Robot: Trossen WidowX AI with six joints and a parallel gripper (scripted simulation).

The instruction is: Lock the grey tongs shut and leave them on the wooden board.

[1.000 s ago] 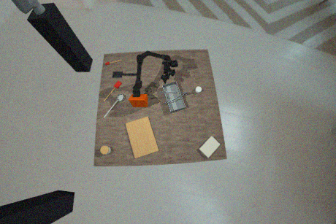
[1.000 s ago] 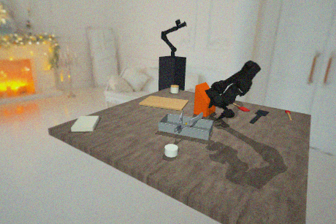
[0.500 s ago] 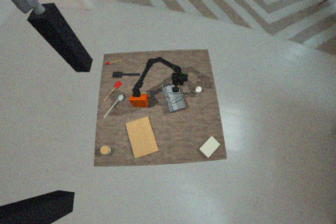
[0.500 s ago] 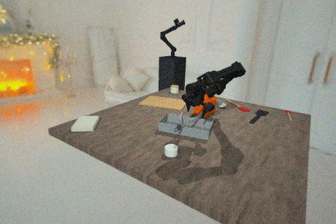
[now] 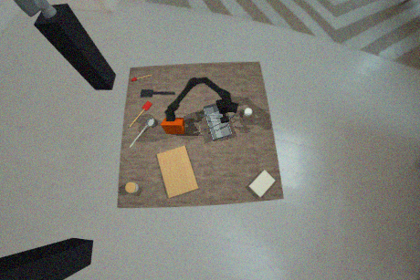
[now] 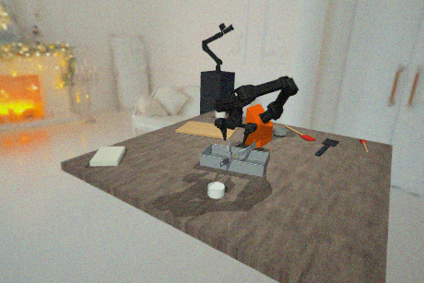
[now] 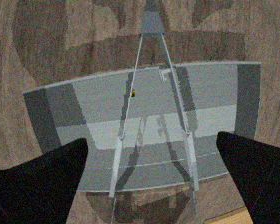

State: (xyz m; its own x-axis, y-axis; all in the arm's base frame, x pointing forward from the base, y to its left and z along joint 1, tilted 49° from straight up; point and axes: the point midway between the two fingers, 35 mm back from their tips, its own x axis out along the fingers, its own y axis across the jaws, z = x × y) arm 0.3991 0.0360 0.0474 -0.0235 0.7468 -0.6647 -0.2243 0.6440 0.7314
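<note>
My gripper tip is 10 cm above the grey roasting tin, 3 cm past it and 1 cm to the left of it. From my gripper tip the other things lie so: cream block 52 cm to the right, 33 cm ahead, 11 cm below; wooden board 43 cm to the right, 34 cm behind, 12 cm below; white puck 24 cm ahead, 11 cm below, 8 cm to the left.
</note>
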